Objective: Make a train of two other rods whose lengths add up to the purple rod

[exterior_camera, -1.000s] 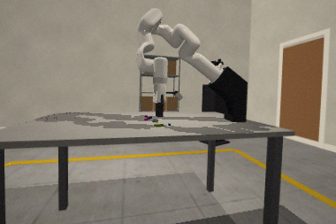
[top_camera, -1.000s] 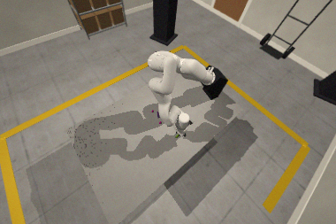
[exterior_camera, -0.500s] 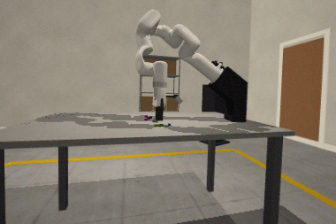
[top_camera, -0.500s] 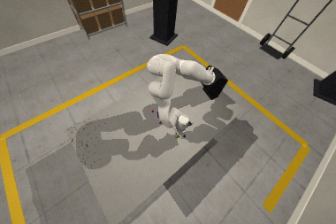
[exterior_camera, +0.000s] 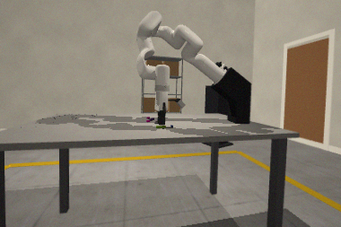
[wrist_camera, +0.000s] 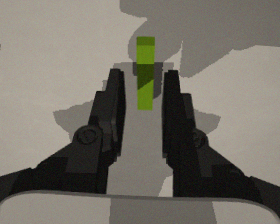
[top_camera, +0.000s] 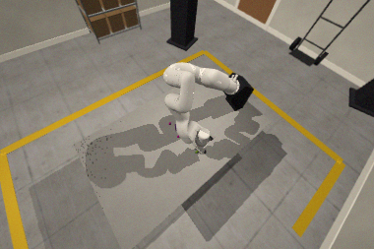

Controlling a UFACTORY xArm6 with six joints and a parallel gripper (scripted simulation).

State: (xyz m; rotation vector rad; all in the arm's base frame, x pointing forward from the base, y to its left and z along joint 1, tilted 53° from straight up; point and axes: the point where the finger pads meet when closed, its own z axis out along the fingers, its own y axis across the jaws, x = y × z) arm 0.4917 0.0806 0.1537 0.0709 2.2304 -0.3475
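The lime rod is 3 cm below my hand. From my hand the other things lie so: blue rod: 6 cm behind, 1 cm to the left, 3 cm below; then purple rod: 7 cm behind, 24 cm to the right, 3 cm below.
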